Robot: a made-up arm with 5 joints. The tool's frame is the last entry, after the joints.
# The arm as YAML. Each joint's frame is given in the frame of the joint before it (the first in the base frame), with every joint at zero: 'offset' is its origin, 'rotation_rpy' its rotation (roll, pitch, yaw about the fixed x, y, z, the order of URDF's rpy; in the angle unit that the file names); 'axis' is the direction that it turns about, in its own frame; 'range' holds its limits. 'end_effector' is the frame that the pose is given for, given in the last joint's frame.
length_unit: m
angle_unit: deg
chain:
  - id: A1
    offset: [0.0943, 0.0, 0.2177]
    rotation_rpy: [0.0, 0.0, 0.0]
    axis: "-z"
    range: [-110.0, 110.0]
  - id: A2
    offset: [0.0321, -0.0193, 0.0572]
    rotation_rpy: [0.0, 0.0, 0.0]
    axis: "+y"
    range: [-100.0, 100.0]
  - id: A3
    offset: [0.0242, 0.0, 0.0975]
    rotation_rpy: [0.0, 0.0, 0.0]
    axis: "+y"
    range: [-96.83, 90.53]
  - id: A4
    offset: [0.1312, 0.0, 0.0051]
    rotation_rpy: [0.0, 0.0, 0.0]
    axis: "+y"
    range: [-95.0, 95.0]
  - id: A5
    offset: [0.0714, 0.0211, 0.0]
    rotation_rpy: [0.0, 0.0, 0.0]
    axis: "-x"
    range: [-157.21, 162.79]
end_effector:
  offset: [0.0, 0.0, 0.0]
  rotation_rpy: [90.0, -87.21, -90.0]
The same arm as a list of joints. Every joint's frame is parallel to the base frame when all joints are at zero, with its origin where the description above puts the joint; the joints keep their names.
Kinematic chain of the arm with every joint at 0, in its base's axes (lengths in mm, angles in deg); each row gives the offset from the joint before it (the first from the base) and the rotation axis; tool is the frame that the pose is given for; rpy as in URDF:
A1: xyz 94.3 0 217.7 axis -z
A2: xyz 32.1 -19.3 57.2 axis +y
A3: xyz 24.2 0 97.5 axis +y
A4: xyz 131.2 0 5.1 axis +y
A5: xyz 71.4 21.1 0 axis -x
tool: xyz 0 0 0 rpy 90 -87.21 -90
Joint limits (deg, base to tool): -110..110 -100..100 -96.83..90.53 -95..95 -157.21..162.79

